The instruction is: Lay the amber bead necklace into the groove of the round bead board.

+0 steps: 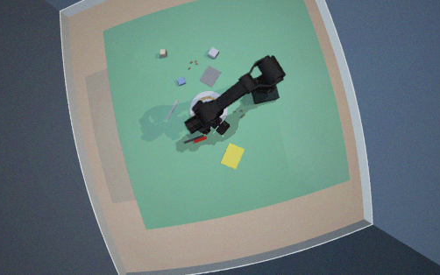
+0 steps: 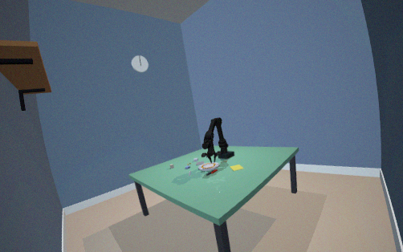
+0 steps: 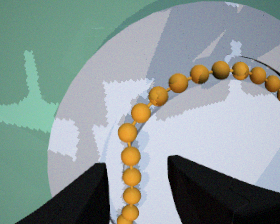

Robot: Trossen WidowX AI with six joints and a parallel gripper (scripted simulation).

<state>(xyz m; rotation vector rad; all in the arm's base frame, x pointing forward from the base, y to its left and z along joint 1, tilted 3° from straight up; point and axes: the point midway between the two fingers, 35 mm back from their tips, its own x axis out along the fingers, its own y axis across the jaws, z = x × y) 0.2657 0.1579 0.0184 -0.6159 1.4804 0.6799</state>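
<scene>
Now: the round grey bead board 2 cm ahead of my gripper tip, 6 cm to the right of it and 3 cm below it. The rest, counted from my gripper tip: yellow pad (10 cm behind, 20 cm to the left, 4 cm below); then grey rod (22 cm ahead, 7 cm to the right, 4 cm below); then red-handled tool (8 cm ahead, 10 cm to the left, 4 cm below).
</scene>
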